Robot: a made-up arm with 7 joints.
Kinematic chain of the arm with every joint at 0, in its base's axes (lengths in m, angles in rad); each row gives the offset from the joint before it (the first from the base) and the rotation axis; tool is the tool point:
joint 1: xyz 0 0 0.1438 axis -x
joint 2: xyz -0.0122 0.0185 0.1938 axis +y
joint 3: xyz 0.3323 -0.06 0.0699 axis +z
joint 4: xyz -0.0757 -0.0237 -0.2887 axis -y
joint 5: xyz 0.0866 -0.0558 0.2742 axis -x
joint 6: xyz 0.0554 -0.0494 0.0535 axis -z
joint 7: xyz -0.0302 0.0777 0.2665 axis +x
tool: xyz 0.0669 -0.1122 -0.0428
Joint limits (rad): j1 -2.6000..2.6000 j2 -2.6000..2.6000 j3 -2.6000..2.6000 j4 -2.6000..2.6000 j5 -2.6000..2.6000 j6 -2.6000..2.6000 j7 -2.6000..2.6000
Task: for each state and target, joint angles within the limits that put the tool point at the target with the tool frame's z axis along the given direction. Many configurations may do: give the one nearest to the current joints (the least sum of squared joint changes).
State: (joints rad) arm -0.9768 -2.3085 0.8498 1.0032 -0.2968 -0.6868 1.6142
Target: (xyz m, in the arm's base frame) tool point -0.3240 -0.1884 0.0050 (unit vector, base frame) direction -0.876 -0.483 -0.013
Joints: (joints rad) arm -1.0406 -2.5304 0.7511 0.5039 -0.1271 -0.5675 1.5698
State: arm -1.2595 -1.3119 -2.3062 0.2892 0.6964 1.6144 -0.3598
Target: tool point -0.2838 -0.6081 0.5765 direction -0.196 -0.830 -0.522
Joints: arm -0.7771 -1.4204 -2.2443 0.1506 0.9997 1.1575 -0.8114
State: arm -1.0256 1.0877 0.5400 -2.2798 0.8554 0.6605 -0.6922
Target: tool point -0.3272 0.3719 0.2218 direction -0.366 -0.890 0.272
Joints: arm -1.1497 0.8348 0.7047 -2.3504 1.6415 0.3774 -0.9644
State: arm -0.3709 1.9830 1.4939 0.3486 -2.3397 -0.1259 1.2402
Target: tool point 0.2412 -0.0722 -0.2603 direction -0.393 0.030 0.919
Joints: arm -0.1185 1.1493 1.5617 0.8720 -2.5849 -0.1047 2.0342
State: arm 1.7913 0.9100 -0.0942 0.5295 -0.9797 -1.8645 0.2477
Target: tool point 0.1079 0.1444 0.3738 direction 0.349 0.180 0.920
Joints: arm 1.5707 1.2525 -0.6181 0.4628 -1.4305 -1.6043 0.6501
